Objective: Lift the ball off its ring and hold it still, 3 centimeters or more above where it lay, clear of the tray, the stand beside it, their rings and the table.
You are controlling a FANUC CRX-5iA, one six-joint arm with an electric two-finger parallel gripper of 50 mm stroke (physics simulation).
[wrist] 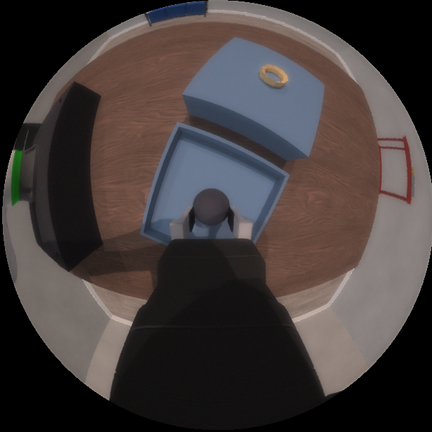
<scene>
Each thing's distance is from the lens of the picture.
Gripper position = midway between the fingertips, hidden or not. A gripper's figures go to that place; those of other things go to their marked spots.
gripper [211, 213]: 16 cm
dark ball [211, 205]: 14 cm
</scene>
